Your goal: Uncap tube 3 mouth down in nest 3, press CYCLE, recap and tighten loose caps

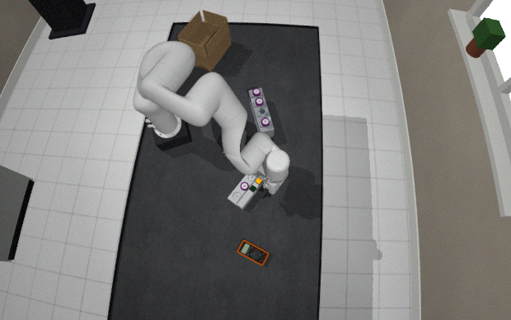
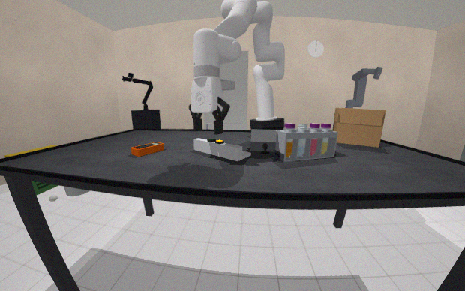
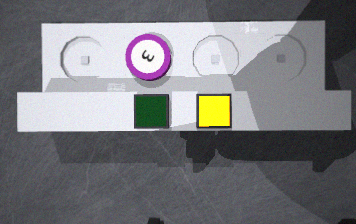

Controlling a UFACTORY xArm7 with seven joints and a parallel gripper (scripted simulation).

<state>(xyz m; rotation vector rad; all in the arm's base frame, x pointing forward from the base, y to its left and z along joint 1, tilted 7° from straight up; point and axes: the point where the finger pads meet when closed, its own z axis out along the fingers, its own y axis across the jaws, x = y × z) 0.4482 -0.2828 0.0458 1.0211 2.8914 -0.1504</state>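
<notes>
Now: the purple cap 12 cm behind my hand, 9 cm below it and 2 cm to the left of it. The rest, counted from my hand: blue cycle key: 24 cm to the left, 18 cm behind, 4 cm below; then green ready key: 20 cm to the left, 18 cm behind, 4 cm below; then key housing: 22 cm to the left, 16 cm behind, 5 cm below.
</notes>
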